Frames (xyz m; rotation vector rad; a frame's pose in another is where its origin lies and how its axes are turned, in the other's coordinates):
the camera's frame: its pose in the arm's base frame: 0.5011 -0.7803 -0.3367 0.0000 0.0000 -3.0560
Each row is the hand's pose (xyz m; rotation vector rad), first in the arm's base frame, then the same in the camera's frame.
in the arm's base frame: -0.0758 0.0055 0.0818 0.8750 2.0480 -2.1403
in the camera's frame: 0.5076 -0.8322 0.4185 -1.4519 0.6952 -0.0073
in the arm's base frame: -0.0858 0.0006 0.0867 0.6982 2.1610 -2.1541
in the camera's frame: 0.5180 -0.8282 0.4234 -1.5224 0.5649 -0.0531
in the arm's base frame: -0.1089 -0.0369 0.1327 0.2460 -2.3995 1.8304
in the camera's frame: 0.5442 -0.7928 0.4694 -1.8401 -0.1094 -0.1914
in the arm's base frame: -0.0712 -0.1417 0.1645 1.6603 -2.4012 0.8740
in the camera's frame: 0.5156 -0.6852 0.5012 -2.1663 -1.3647 -0.1587
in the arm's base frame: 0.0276 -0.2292 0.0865 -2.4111 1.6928 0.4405
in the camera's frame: 0.4247 -0.5896 0.4232 1.7310 2.2539 -0.2524
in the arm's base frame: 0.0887 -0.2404 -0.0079 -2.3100 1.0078 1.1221
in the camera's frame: 0.3647 -0.5732 0.3288 0.9997 2.0476 -0.5263
